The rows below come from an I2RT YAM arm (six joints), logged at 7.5 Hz.
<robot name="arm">
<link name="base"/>
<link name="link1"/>
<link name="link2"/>
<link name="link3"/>
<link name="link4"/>
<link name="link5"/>
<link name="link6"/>
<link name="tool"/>
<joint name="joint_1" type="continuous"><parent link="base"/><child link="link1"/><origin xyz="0 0 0.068"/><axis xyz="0 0 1"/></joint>
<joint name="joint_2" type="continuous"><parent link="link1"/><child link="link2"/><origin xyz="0.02 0.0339 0.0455"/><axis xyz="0 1 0"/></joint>
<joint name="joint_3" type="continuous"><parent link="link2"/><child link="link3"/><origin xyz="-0.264 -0.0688 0"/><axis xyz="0 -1 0"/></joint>
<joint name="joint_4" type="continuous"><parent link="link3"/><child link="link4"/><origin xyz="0.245 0.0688 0.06"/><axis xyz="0 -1 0"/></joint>
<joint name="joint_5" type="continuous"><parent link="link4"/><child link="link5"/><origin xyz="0.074 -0.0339 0.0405"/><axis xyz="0 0 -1"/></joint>
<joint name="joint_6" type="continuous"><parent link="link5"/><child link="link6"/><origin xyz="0.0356 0 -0.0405"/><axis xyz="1 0 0"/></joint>
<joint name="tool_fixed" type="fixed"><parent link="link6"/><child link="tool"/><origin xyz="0 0 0" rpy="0 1.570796 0"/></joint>
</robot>
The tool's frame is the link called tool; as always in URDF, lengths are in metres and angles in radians. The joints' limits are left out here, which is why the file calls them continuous.
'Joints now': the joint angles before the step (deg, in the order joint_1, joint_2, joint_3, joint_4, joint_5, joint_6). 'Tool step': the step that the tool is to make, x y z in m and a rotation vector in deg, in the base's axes. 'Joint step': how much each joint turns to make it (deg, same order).
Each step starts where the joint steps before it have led.
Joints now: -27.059 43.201 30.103 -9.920 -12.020 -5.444
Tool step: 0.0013 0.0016 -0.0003 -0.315 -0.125 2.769
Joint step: 0.204 0.243 -0.027 0.242 -2.273 -1.242
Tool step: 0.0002 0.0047 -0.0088 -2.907 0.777 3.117
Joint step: 1.271 -0.427 -1.987 1.254 -0.535 -3.554
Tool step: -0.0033 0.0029 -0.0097 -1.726 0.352 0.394
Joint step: 0.554 -1.327 -2.506 1.211 0.824 -1.557
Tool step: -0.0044 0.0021 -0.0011 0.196 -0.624 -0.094
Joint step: -0.004 -1.807 -0.860 -0.354 -0.090 0.455
